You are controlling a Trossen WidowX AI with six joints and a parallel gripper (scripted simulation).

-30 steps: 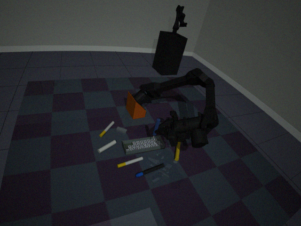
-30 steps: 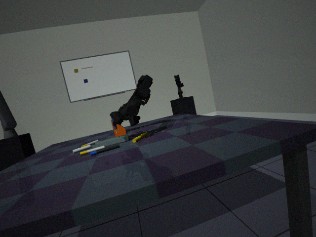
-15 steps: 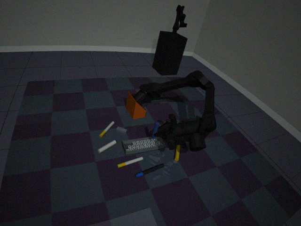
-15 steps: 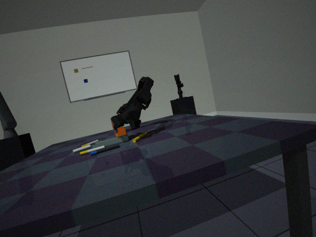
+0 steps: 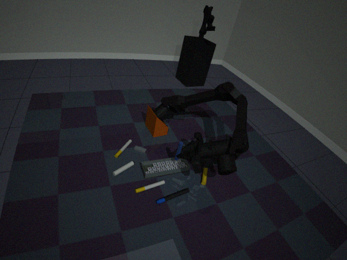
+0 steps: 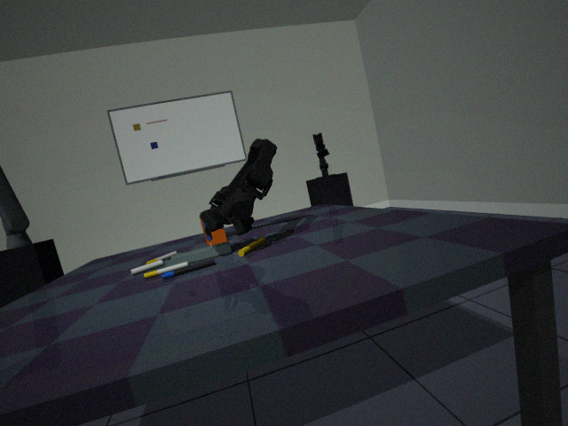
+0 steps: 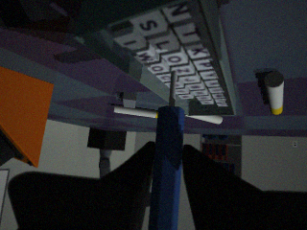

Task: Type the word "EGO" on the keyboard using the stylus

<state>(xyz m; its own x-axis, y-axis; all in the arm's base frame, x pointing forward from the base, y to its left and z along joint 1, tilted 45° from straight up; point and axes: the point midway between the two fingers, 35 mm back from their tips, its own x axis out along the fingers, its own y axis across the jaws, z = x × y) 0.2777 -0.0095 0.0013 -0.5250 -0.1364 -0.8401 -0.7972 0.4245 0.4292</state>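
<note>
The E key is 1 cm ahead of my gripper tip, 7 cm to the right of it and 7 cm below it. Also, from my gripper tip: yellow marker (7 cm ahead, 12 cm to the left, 7 cm below); then stylus (1 cm below); then grey eraser (14 cm behind, 10 cm to the right, 7 cm below).
</note>
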